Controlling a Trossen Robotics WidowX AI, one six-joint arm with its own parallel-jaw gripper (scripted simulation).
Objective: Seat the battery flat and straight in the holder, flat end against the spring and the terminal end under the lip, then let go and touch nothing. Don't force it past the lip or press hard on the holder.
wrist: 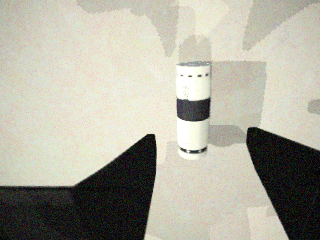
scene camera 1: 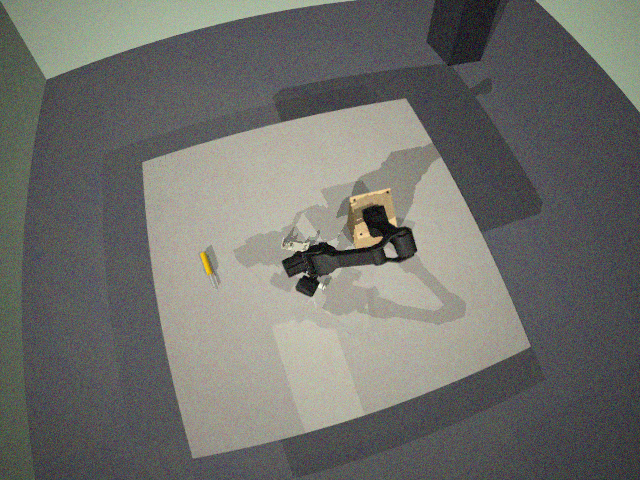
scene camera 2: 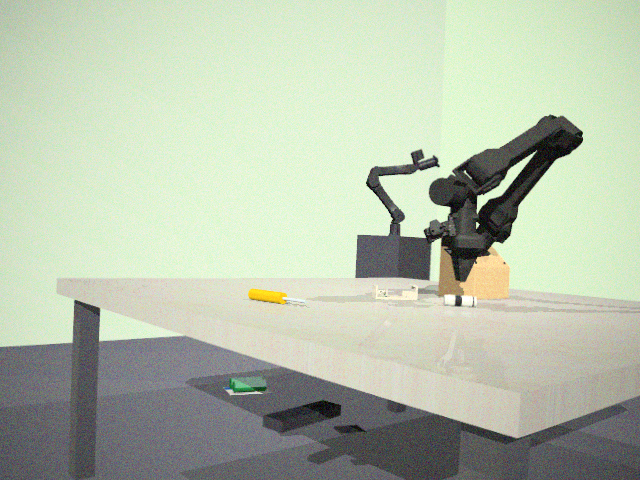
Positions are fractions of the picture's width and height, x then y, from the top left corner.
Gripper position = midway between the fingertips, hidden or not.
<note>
In view: the gripper (scene camera 2: 0.72, 0.59), a battery (wrist: 0.60, 0.34) and a black box (scene camera 2: 0.49, 0.86).
The gripper shows as well in the wrist view (wrist: 0.63, 0.58).
</note>
